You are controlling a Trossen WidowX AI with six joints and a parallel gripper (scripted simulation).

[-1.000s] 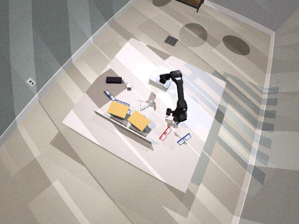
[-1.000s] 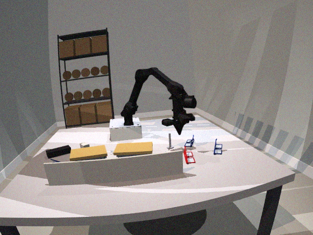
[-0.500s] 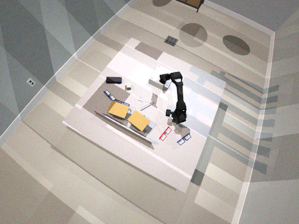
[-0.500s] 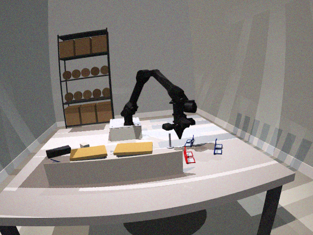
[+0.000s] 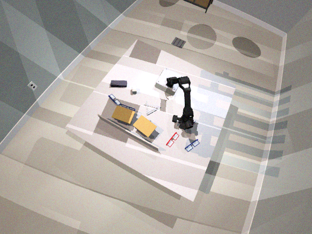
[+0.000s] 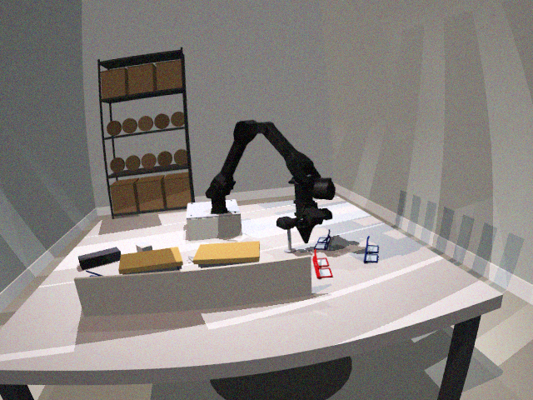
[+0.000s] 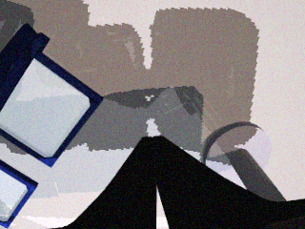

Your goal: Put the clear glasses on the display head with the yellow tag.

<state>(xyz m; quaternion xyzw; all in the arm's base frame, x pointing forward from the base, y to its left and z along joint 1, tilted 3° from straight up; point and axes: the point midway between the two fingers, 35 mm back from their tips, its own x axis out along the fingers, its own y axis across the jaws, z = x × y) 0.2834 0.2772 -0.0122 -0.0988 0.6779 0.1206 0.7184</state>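
My gripper tip is now 5 cm to the left of the metal post and 1 cm past it. Round my gripper tip: long white panel 36 cm to the right, 33 cm ahead, 3 cm above; cream cube 56 cm to the right, 7 cm behind; dark box 73 cm to the right, 5 cm behind, 1 cm below.
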